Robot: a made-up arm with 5 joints. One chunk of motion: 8 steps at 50 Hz.
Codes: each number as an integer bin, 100 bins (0 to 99) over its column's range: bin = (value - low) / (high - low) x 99, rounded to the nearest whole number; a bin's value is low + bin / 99 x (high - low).
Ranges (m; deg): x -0.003..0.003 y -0.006..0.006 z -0.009..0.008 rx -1.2..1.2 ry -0.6..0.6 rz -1..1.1
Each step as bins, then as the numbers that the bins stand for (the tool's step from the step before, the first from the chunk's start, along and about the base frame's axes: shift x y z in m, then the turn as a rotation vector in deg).
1 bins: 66 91 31 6 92 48
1 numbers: 0.00100 0.00503 -0.00368 -1.055 0.515 0.018
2 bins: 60 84 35 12 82 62
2 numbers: 0.00064 0.00418 -0.00299 -0.909 0.394 0.315
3 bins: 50 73 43 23 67 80
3 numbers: 0.00003 0.00285 -0.00162 -0.642 0.212 0.697
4 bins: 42 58 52 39 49 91
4 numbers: -0.00045 0.00103 -0.00007 -0.255 -0.006 0.930
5 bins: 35 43 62 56 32 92
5 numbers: -0.00088 -0.00079 0.00165 0.158 -0.212 0.952
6 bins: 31 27 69 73 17 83
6 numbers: -0.00112 -0.00273 0.00285 0.570 -0.394 0.761
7 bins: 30 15 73 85 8 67
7 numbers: -0.00118 -0.00418 0.00354 0.861 -0.503 0.421
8 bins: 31 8 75 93 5 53
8 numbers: -0.00112 -0.00503 0.00388 1.055 -0.539 0.124
